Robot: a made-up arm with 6 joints. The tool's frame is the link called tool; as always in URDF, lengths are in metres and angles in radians. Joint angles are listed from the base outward.
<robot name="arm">
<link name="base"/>
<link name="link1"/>
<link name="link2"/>
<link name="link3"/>
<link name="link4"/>
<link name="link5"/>
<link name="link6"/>
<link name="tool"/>
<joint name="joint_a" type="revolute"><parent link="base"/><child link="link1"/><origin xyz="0.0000 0.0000 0.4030"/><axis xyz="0 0 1"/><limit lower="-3.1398" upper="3.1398"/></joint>
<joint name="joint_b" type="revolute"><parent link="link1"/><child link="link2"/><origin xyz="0.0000 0.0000 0.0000"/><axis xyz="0 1 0"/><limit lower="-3.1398" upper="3.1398"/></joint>
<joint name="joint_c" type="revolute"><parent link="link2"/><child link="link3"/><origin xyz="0.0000 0.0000 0.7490"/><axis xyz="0 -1 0"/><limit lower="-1.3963" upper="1.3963"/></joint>
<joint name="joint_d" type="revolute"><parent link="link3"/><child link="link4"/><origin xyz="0.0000 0.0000 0.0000"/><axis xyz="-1 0 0"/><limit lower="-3.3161" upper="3.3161"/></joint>
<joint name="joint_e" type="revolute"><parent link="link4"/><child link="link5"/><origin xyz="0.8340 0.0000 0.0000"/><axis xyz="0 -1 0"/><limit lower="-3.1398" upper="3.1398"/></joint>
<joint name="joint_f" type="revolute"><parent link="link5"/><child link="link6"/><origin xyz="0.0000 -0.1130 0.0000"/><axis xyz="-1 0 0"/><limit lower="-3.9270" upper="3.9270"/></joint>
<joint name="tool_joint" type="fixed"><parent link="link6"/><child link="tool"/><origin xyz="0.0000 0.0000 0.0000"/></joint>
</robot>
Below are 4 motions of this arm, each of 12 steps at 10 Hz.
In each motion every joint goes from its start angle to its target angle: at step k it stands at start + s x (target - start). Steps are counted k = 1, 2, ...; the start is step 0. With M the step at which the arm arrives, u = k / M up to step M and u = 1 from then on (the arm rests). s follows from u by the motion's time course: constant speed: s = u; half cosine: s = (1 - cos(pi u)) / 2; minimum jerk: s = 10 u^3 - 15 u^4 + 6 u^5.
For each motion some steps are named. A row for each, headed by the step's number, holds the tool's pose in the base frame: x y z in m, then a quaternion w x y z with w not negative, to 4 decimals.
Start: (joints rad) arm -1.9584 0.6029 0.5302 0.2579 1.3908 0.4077
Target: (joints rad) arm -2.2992 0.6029 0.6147 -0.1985 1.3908 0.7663
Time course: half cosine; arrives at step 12
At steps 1, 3, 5, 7, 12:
1: -0.5836 -1.1205 0.9885 0.3793 -0.6491 -0.1305 -0.6463
3: -0.6337 -1.0929 0.9911 0.3344 -0.6501 -0.1196 -0.6718
5: -0.7166 -1.0405 0.9955 0.2549 -0.6474 -0.0994 -0.7114
7: -0.8059 -0.9732 1.0004 0.1616 -0.6371 -0.0748 -0.7499
12: -0.9207 -0.8657 1.0075 0.0276 -0.6091 -0.0392 -0.7916

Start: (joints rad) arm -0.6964 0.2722 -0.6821 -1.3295 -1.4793 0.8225
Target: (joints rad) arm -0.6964 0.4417 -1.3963 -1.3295 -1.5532 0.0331
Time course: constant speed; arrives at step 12
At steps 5, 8, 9, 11, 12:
5: 0.2515 -0.2455 0.2730 0.3354 0.7845 0.5025 0.1400
8: 0.1319 -0.1455 0.2604 0.1491 0.8354 0.5251 0.0646
9: 0.0924 -0.1125 0.2650 0.0851 0.8437 0.5286 0.0385
11: 0.0153 -0.0480 0.2873 0.0437 -0.8472 -0.5293 0.0140
12: -0.0218 -0.0170 0.3047 0.1080 -0.8423 -0.5265 0.0402

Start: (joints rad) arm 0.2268 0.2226 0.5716 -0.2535 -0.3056 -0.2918
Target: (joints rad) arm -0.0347 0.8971 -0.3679 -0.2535 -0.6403 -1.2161
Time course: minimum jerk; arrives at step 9
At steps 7, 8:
7: 0.8800 -0.1224 0.1296 0.4629 0.4504 0.6205 -0.4448
8: 0.8168 -0.1353 0.0753 0.4049 0.4404 0.6322 -0.4923

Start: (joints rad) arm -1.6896 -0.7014 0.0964 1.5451 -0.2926 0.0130
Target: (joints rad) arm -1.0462 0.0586 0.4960 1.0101 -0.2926 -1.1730
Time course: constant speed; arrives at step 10
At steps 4, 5, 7, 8, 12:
4: 0.0156 -0.3062 1.6879 0.5044 -0.4027 0.0829 -0.7593
5: 0.0447 -0.3795 1.6848 0.5719 -0.3482 0.0266 -0.7423
7: 0.1318 -0.5180 1.6630 0.6855 -0.2174 -0.0731 -0.6910
8: 0.1890 -0.5807 1.6442 0.7301 -0.1431 -0.1152 -0.6582
12: 0.3281 -0.6869 1.5907 0.7921 0.0183 -0.1818 -0.5824

